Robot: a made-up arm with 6 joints. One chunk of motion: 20 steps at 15 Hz.
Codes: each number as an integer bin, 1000 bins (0 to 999) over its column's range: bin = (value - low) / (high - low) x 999, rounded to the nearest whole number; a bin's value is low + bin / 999 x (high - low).
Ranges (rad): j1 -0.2..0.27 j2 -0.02..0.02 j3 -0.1..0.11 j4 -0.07..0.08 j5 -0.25..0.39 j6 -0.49..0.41
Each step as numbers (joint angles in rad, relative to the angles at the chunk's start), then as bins.
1 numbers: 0.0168 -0.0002 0.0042 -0.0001 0.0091 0.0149
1 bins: 461 495 496 466 404 560
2 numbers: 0.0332 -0.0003 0.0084 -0.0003 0.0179 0.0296
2 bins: 496 492 516 464 418 577
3 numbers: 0.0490 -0.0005 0.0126 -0.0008 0.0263 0.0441
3 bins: 529 487 536 461 431 593
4 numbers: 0.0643 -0.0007 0.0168 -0.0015 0.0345 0.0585
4 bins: 562 482 556 456 444 609
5 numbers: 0.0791 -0.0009 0.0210 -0.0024 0.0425 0.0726
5 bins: 593 477 576 450 457 624
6 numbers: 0.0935 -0.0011 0.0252 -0.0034 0.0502 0.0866
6 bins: 624 472 596 444 469 640
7 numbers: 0.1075 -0.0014 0.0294 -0.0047 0.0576 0.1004
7 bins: 654 465 616 435 480 655
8 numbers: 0.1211 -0.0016 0.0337 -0.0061 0.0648 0.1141
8 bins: 683 460 636 426 491 671
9 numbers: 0.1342 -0.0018 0.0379 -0.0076 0.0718 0.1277
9 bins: 710 455 656 416 502 686
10 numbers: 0.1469 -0.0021 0.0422 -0.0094 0.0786 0.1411
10 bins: 737 447 676 404 513 701
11 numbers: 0.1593 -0.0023 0.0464 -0.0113 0.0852 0.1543
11 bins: 764 442 696 391 523 715
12 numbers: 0.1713 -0.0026 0.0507 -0.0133 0.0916 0.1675
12 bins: 789 435 717 378 533 730
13 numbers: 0.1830 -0.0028 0.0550 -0.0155 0.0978 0.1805
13 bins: 814 430 737 363 543 744
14 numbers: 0.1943 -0.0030 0.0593 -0.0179 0.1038 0.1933
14 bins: 838 425 758 347 552 758
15 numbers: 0.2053 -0.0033 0.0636 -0.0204 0.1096 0.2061
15 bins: 861 417 778 330 561 773
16 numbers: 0.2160 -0.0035 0.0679 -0.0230 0.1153 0.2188
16 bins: 884 412 799 313 570 787
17 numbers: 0.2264 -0.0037 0.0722 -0.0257 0.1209 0.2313
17 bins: 906 407 819 295 579 801
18 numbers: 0.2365 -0.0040 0.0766 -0.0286 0.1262 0.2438
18 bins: 928 400 840 276 587 815
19 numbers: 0.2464 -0.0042 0.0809 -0.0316 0.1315 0.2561
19 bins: 949 395 861 256 595 828
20 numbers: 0.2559 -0.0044 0.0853 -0.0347 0.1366 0.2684
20 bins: 969 390 881 235 603 842
